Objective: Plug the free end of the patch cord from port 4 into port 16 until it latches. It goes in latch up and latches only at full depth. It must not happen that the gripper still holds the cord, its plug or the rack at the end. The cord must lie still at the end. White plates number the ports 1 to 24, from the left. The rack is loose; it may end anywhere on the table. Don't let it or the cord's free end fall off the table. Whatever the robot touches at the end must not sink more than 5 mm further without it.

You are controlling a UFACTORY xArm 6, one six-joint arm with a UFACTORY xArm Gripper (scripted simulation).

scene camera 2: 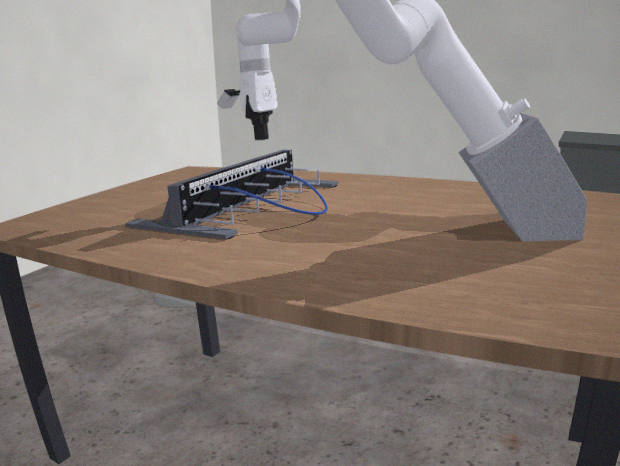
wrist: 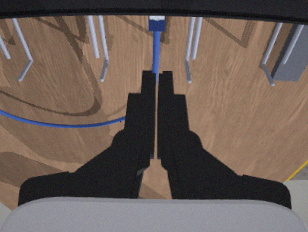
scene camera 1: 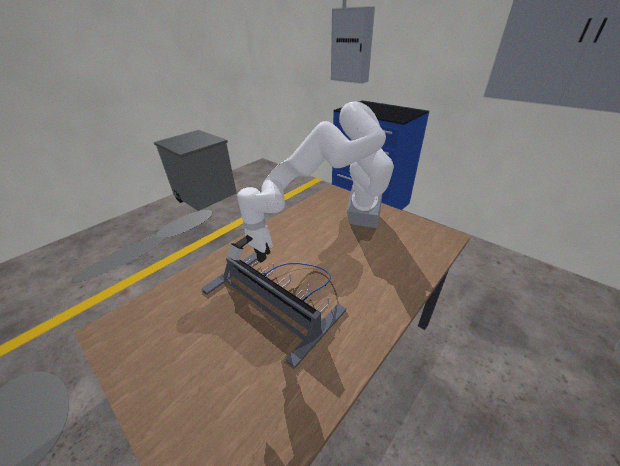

Observation:
In view: my gripper [scene camera 2: 261, 139].
My gripper shows as well in the wrist view [wrist: 156, 90] and in scene camera 1 [scene camera 1: 262, 260].

